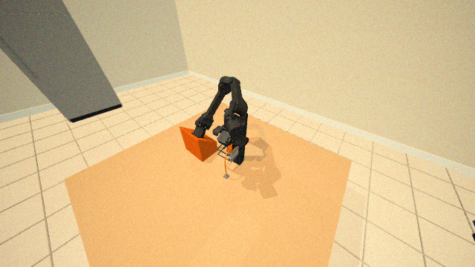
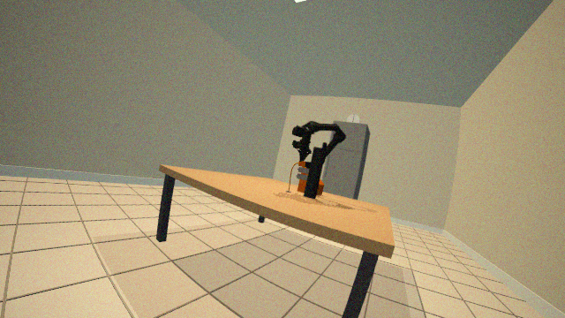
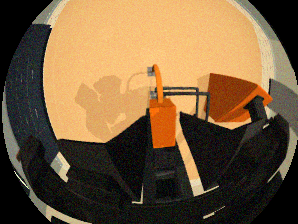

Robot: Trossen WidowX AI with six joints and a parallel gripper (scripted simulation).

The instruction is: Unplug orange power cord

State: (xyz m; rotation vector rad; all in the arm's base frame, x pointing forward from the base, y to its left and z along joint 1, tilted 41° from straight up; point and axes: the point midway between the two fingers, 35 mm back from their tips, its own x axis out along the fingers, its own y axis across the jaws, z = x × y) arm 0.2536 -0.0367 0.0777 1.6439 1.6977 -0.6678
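Now: gripper tip 3 cm to the right of the orange plug and 1 cm past it.
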